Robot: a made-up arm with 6 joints.
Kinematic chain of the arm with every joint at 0, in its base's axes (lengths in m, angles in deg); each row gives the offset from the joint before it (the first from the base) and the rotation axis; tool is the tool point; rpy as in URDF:
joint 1: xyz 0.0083 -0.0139 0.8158 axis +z
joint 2: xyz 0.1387 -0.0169 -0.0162 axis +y
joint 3: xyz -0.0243 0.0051 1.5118 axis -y
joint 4: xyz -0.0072 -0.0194 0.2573 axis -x
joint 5: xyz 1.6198 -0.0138 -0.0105 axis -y
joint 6: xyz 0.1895 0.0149 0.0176 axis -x
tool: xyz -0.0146 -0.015 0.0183 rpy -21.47 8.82 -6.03
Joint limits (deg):
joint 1: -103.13..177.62
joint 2: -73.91..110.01
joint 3: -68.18..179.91
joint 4: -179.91..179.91
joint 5: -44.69..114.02
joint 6: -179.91..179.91
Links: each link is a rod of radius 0.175 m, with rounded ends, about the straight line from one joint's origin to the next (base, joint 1, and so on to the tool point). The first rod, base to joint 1, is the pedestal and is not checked.
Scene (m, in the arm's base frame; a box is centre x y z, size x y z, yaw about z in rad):
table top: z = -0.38
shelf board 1: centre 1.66 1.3 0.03 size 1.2 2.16 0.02 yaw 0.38
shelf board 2: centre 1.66 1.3 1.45 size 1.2 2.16 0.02 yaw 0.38
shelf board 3: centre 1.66 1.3 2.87 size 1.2 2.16 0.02 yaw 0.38
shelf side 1: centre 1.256 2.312 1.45 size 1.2 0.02 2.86 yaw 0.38
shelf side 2: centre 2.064 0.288 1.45 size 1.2 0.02 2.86 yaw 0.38
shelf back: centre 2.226 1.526 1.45 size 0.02 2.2 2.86 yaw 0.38
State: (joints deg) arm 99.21 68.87 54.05 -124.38 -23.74 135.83
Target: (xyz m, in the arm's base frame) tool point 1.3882 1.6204 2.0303
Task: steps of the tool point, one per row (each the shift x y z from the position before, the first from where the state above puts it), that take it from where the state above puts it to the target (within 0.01 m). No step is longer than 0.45 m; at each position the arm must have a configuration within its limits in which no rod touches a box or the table.
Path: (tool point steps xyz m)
1: 0.2415 -0.1370 0.3076
2: 0.2219 -0.2196 0.2610
3: 0.1882 -0.2872 0.2002
4: 0.1447 -0.3359 0.1296
5: 0.0959 -0.3622 0.0513
6: 0.0475 -0.3653 -0.0289
7: 0.0049 -0.3454 -0.1080
8: 0.2736 0.1803 0.0543
9: 0.3308 0.1375 0.0002
10: 0.3757 0.0737 -0.0547

